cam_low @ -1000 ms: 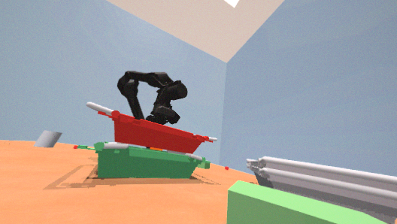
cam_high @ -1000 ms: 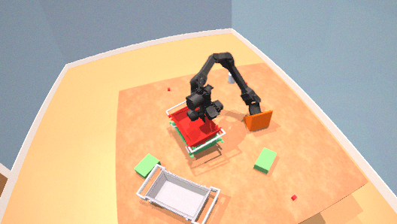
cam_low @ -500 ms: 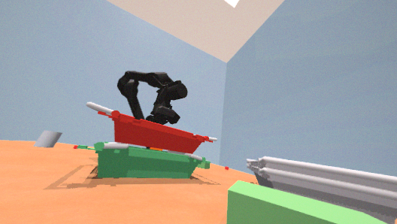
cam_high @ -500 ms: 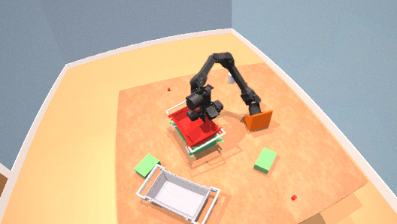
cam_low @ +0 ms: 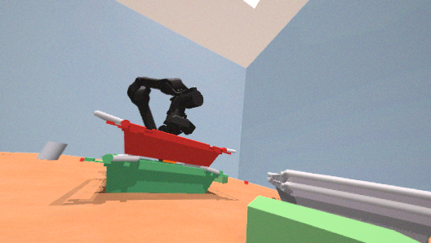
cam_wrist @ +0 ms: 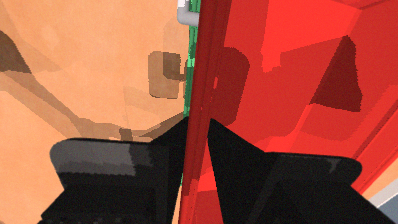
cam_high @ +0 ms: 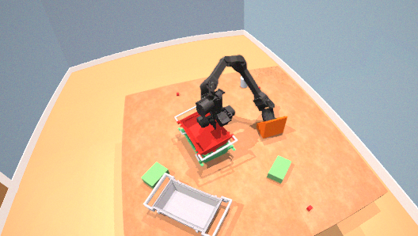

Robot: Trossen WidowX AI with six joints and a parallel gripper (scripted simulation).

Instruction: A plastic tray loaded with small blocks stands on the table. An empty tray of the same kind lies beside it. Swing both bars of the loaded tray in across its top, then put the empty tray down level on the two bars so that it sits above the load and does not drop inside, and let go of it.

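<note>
My gripper tip is now 7 cm short of the red tray, 3 cm below it and 1 cm to the right of it.
</note>
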